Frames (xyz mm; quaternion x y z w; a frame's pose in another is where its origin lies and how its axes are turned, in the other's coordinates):
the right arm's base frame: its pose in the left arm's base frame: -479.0 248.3 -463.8 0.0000 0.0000 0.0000 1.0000
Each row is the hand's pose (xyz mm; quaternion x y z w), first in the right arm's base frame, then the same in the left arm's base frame.
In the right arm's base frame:
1: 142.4 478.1 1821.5 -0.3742 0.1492 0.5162 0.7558
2: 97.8 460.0 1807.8 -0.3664 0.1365 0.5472 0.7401
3: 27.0 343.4 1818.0 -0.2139 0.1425 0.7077 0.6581
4: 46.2 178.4 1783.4 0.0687 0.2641 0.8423 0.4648
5: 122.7 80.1 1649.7 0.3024 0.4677 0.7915 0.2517
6: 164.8 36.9 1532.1 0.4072 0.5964 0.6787 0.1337
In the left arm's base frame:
1: -336.6 726.4 1357.7 -0.3742 0.1492 0.5162 0.7558
2: -381.2 708.3 1344.0 -0.3664 0.1365 0.5472 0.7401
3: -452.0 591.7 1354.2 -0.2139 0.1425 0.7077 0.6581
4: -432.8 426.7 1319.6 0.0687 0.2641 0.8423 0.4648
5: -356.3 328.4 1185.9 0.3024 0.4677 0.7915 0.2517
6: -314.2 285.2 1068.3 0.4072 0.5964 0.6787 0.1337

